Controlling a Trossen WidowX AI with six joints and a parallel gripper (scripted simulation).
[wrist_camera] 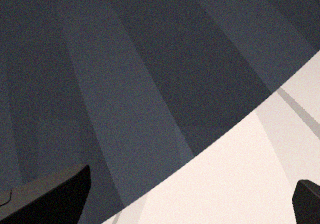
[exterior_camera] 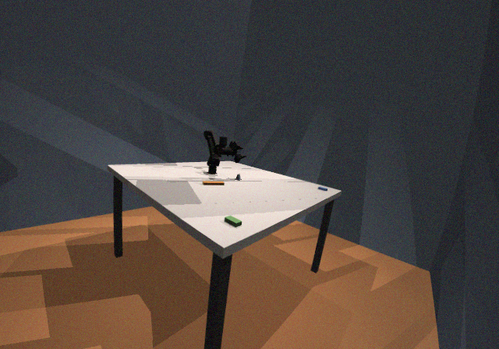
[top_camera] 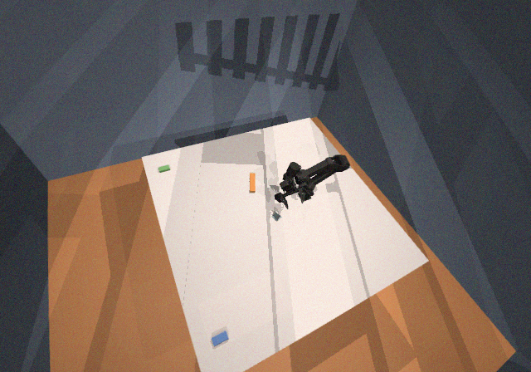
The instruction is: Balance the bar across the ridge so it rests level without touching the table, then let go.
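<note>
My gripper tip is now 60 mm short of the orange bar, 340 mm to the left of it and 200 mm above it. From my gripper tip the other things lie so: blue block 540 mm ahead, 370 mm to the left, 200 mm below; green block 540 mm ahead, 630 mm to the right, 200 mm below.
</note>
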